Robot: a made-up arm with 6 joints. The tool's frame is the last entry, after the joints.
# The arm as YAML. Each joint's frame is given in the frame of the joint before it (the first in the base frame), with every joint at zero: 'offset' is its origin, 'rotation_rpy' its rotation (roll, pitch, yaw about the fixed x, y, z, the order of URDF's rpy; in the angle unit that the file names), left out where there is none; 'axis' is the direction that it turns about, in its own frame. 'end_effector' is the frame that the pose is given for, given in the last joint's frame.
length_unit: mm
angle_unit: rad
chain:
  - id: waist
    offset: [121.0, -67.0, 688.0]
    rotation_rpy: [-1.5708, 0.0, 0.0]
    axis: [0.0, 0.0, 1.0]
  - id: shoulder
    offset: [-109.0, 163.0, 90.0]
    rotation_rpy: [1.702, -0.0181, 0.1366]
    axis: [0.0, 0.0, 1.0]
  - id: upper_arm
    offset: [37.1, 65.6, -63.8]
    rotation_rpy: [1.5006, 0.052, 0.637]
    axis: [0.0, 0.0, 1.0]
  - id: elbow
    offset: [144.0, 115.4, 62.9]
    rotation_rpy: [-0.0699, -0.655, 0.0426]
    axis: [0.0, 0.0, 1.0]
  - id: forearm
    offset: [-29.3, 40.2, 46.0]
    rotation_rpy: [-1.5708, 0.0, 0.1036]
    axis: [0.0, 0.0, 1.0]
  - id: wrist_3
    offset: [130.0, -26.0, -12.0]
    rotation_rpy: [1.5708, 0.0, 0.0]
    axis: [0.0, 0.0, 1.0]
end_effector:
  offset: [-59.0, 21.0, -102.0]
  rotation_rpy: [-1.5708, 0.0, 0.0]
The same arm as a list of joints. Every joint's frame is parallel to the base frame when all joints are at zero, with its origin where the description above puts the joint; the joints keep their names.
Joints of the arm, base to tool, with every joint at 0 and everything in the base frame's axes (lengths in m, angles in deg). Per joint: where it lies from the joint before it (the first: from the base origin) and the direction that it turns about. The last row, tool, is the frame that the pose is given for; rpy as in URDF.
waist: offset 0.121 -0.067 0.688 axis 0 1 0
shoulder: offset -0.109 0.09 -0.163 axis 0.137406 -0.130805 0.98184
upper_arm: offset 0.028 0.074 -0.059 axis 0.600199 -0.791099 -0.118
elbow: offset 0.167 0.033 0.095 axis 0 -1 0.0001
forearm: offset -0.025 -0.046 0.043 axis -0.0001 0.0001 1
wrist_3: offset 0.13 -0.026 -0.012 axis 0 -1 0.0001
tool: offset -0.059 0.102 0.021 rpy 0 0 0

